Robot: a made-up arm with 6 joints. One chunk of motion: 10 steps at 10 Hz.
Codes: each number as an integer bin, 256 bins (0 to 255) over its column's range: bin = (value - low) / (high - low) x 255, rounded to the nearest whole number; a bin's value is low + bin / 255 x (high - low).
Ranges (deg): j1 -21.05..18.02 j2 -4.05..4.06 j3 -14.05..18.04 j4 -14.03..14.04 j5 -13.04..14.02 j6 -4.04..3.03
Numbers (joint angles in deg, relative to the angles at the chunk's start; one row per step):
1: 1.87 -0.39 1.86 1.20 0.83 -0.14
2: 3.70 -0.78 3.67 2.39 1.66 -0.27
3: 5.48 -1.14 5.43 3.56 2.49 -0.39
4: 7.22 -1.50 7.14 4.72 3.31 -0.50
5: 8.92 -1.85 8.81 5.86 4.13 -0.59
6: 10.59 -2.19 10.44 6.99 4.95 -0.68
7: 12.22 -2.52 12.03 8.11 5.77 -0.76
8: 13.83 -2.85 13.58 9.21 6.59 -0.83
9: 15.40 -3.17 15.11 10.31 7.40 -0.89
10: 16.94 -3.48 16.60 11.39 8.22 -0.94
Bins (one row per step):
1: 150 115 126 138 131 141
2: 162 103 141 149 139 136
3: 173 91 155 160 146 132
4: 185 80 168 170 154 128
5: 196 69 182 181 162 124
6: 207 58 195 191 170 121
7: 217 48 207 201 177 118
8: 228 38 220 211 185 116
9: 238 28 232 221 193 114
10: 248 18 244 231 200 112

